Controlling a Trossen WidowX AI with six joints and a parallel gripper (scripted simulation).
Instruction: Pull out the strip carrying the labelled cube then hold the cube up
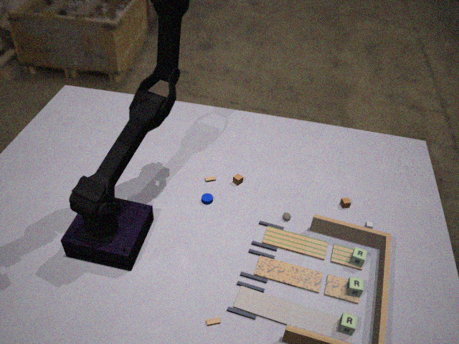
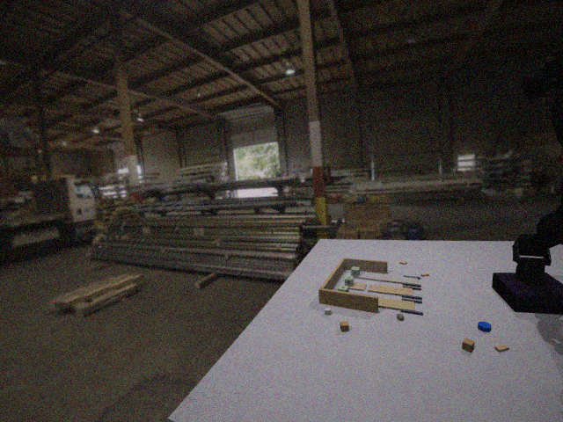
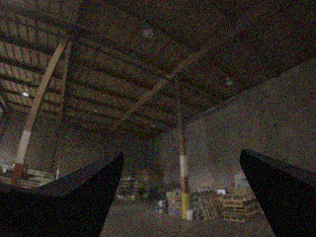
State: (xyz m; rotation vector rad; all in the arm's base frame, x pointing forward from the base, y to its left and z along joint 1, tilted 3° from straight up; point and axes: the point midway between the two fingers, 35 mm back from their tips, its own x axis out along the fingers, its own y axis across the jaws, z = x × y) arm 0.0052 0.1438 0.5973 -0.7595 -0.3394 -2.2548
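My gripper tip is 270 mm short of the wood chip, 310 mm to the left of it and 670 mm above it. The rest, counted from my gripper tip: blue disc: 210 mm ahead, 40 mm to the left, 670 mm below; grey pebble: 420 mm ahead, 670 mm below; white cube: 640 mm ahead, 10 mm to the right, 660 mm below.
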